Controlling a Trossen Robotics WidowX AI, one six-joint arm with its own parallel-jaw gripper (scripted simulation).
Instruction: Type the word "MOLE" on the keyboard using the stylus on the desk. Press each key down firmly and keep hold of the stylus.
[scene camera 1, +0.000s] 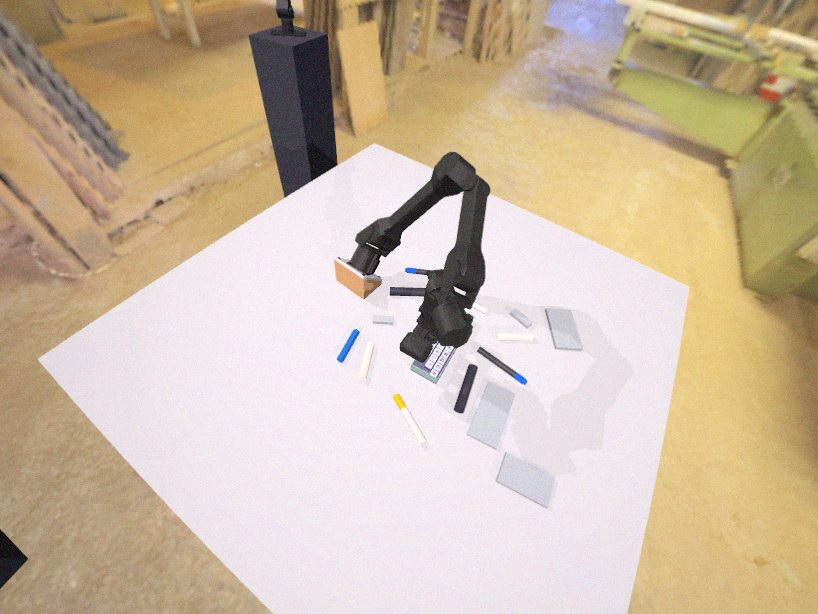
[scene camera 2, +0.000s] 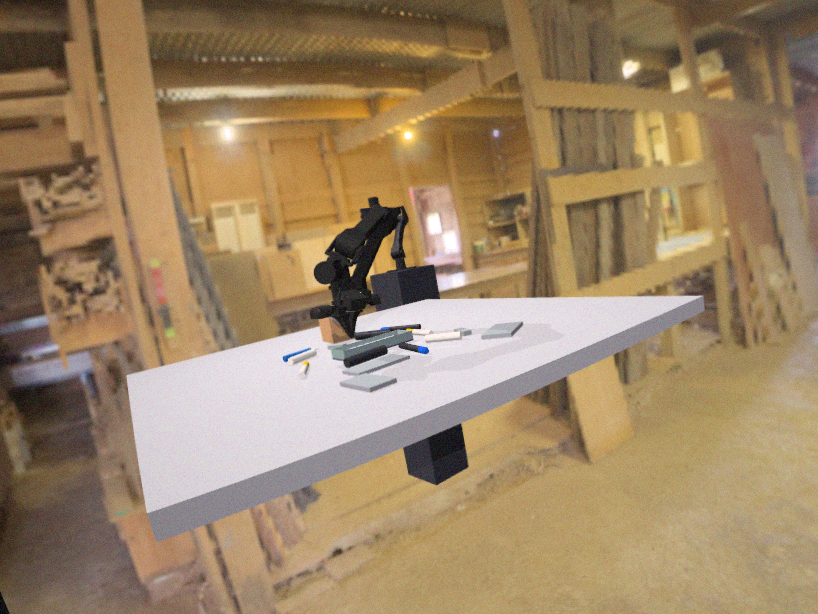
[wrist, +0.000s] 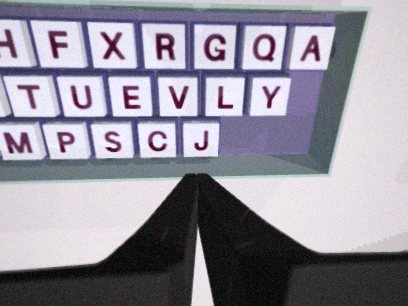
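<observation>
Shut and holding nothing, my gripper (scene camera 2: 351, 337) is visible to me. I can also find the gripper in scene camera 1 (scene camera 1: 427, 342), and the wrist view has it as well (wrist: 195, 183).
</observation>
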